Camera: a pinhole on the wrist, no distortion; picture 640 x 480 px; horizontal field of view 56.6 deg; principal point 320.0 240.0 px. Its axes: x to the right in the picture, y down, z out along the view. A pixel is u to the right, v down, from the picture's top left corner.
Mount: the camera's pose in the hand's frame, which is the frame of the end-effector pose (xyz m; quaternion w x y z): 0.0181 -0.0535 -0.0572 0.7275 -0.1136 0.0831 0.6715
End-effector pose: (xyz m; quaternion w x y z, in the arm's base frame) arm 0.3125 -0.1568 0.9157 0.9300 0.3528 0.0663 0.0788
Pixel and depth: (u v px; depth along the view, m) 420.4 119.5 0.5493
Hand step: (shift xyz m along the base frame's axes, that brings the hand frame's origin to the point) 0.1797 -0.1356 0.4463
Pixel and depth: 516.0 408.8 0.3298
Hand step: -0.0495 -0.0500 0.2712
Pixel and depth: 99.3 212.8 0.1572
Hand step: 0.0414 -0.1172 0.0364
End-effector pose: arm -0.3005 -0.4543 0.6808 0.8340 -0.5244 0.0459 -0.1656
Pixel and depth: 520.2 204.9 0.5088
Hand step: 0.1972 0.4154 -0.0453
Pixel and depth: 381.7 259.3 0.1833
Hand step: 0.0395 0.1011 0.0371
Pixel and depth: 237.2 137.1 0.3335
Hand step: 0.1251 0.2160 0.1390
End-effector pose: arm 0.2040 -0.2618 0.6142 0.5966 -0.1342 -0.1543 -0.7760
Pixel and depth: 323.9 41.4 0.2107
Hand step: -0.0160 -0.0131 0.1683
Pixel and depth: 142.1 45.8 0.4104
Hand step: -0.0883 0.0536 0.3912
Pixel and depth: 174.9 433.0 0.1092
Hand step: -0.0377 0.0526 0.0360
